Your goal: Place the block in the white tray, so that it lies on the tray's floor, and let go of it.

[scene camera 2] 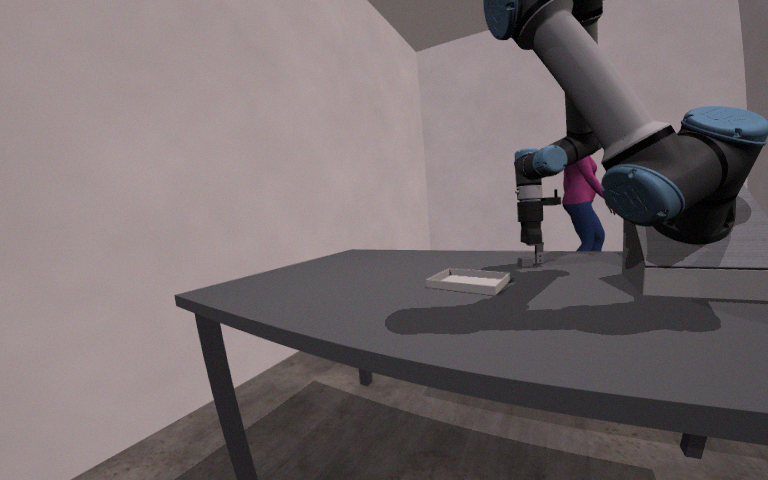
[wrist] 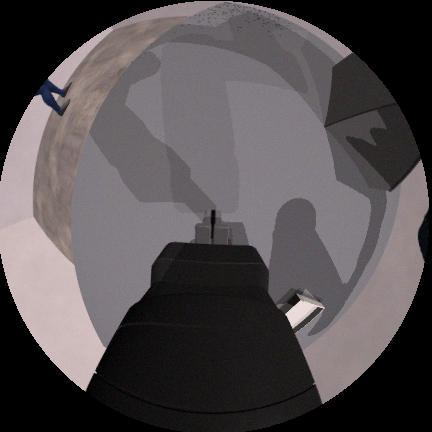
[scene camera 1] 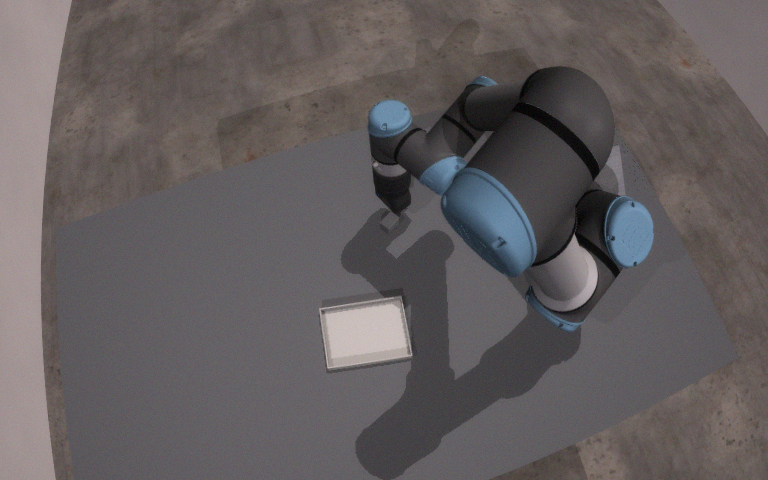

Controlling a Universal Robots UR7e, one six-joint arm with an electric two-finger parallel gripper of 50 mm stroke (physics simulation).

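Frame: origin at the arm's base, x ahead, y up, z right, level; centimetres.
Seen in the pictures: gripper, fingertip midpoint: [scene camera 2: 539,262] [wrist: 212,218] [scene camera 1: 402,207]; arm's base, origin of the base link: [scene camera 2: 687,217].
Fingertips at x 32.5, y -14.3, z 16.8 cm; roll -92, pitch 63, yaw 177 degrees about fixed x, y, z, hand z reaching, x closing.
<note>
Offsets run from my fingertips to a thing's middle. Level surfaces: height alone.
A small grey block {dx +3.8, dy +0.9, dz -3.7 cm} [scene camera 1: 389,221] [scene camera 2: 525,262] lies on the table beside the fingers, outside the tray. In the wrist view I cannot clearly make it out; the fingers and the gripper body cover that spot. My gripper [scene camera 1: 403,214] [scene camera 2: 539,262] [wrist: 212,218] is shut with nothing between its fingers, which point down close to the table, right of the block in both scene views. Whether a finger touches the block I cannot tell. The white tray {dx +14.2, dy +0.6, dz -27.2 cm} [scene camera 1: 365,333] [scene camera 2: 467,279] [wrist: 302,311] is empty and stands apart from the block, partly hidden by the gripper body in the wrist view.
The tray has low upright walls on the grey table {dy -0.3 cm} [scene camera 1: 169,339] [scene camera 2: 311,305]. The arm's large links stand to the right of the gripper in scene camera 1, and their shadows fall across the table. A person in a pink top [scene camera 2: 579,183] stands beyond the table.
</note>
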